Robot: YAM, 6 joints.
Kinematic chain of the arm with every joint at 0, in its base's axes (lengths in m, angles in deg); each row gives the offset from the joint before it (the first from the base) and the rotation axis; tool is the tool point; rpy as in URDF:
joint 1: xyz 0 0 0.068 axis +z
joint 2: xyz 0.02 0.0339 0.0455 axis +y
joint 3: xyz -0.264 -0.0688 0 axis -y
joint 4: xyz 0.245 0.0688 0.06 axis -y
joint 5: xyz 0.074 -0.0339 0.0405 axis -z
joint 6: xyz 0.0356 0 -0.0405 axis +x
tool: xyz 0 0 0 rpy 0 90 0
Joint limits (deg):
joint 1: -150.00..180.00
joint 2: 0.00..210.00
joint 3: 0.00..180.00
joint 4: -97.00..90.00
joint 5: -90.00..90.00
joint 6: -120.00..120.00
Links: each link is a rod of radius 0.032 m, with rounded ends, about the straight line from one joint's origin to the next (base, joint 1, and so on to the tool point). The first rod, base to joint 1, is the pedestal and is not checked.
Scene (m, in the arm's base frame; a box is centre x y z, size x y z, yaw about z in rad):
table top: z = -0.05
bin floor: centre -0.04 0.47 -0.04 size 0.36 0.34 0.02 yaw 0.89
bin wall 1: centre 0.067 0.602 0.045 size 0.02 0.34 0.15 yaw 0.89
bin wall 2: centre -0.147 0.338 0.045 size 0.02 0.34 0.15 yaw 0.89
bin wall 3: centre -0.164 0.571 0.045 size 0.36 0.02 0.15 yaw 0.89
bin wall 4: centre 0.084 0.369 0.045 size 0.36 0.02 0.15 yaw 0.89
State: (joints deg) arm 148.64 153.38 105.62 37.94 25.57 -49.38
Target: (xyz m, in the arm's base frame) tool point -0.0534 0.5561 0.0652
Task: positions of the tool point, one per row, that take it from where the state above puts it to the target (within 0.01 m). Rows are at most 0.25 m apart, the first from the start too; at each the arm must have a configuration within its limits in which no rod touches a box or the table.
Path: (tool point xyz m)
1: -0.3942 0.4373 0.2225
2: -0.2522 0.4989 0.3753
3: -0.0949 0.4728 0.5140
4: -0.0953 0.5355 0.4093
5: -0.0870 0.5712 0.2943
6: -0.0722 0.5780 0.1770
7: -0.0534 0.5561 0.0653

